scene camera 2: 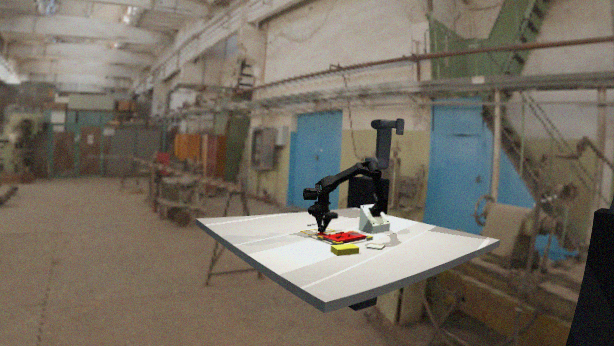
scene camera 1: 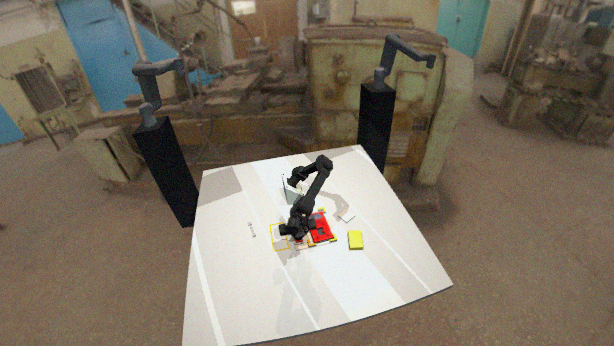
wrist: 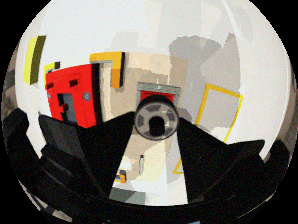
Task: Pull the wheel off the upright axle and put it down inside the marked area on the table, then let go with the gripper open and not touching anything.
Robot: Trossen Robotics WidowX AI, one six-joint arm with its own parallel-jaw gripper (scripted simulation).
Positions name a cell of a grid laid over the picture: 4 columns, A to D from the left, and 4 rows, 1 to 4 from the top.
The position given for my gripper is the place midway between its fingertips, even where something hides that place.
I see my gripper (wrist: C3), a red fixture (wrist: A2) and a yellow block (wrist: A2).
